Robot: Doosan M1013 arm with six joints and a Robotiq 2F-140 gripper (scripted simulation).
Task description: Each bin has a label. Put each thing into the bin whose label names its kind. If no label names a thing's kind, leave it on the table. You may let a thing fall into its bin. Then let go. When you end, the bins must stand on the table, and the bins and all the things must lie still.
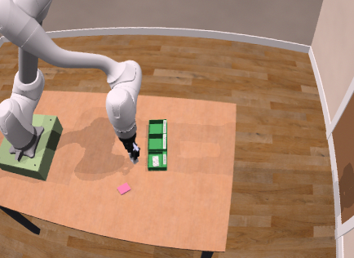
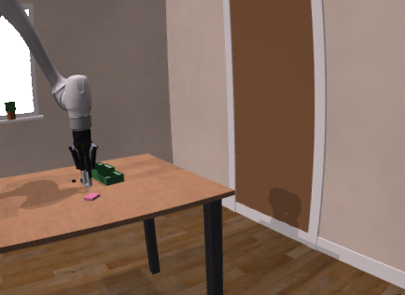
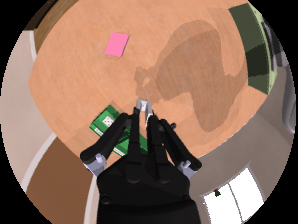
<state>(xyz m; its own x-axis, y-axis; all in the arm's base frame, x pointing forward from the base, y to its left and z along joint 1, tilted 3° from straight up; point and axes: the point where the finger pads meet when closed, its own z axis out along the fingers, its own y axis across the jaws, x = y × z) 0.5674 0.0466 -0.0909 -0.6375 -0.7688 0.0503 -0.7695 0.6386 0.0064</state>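
My hand is 15 cm to the left of the pink block, 3 cm above it and 2 cm past it. From my hand the other things lie so: white thing 10 cm ahead, 2 cm below, 1 cm to the left; then black bar 6 cm to the left, 3 cm below, 1 cm behind; then small white piece 3 cm below.
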